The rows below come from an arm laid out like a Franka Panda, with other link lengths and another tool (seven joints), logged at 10 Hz.
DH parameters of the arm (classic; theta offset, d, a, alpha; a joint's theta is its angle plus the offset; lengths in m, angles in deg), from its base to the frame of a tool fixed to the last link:
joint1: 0 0.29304 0 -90
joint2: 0 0 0 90
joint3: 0 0.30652 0.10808 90
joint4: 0 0 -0.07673 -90
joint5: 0 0.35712 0 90
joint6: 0 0 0.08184 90
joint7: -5.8 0.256 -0.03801 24
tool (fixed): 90 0.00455 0 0
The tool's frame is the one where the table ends.
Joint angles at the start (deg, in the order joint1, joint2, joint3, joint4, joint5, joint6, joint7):
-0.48 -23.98 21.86 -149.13 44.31 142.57 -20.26
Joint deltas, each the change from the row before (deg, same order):
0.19 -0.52 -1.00 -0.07 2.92 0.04 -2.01
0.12 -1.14 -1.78 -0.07 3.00 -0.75 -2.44
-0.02 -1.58 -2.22 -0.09 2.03 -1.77 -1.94
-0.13 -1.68 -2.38 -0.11 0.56 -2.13 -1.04
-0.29 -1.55 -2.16 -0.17 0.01 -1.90 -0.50
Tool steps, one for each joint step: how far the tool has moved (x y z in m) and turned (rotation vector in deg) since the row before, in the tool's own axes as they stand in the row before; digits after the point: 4 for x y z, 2 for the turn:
-0.0026 -0.0056 -0.0043 1.82 -1.57 0.12
-0.0031 -0.0071 -0.0101 2.17 -1.90 0.04
-0.0040 -0.0056 -0.0137 1.77 -1.89 0.16
-0.0030 -0.0037 -0.0157 1.24 -1.36 0.23
-0.0017 -0.0026 -0.0154 1.14 -0.95 0.39

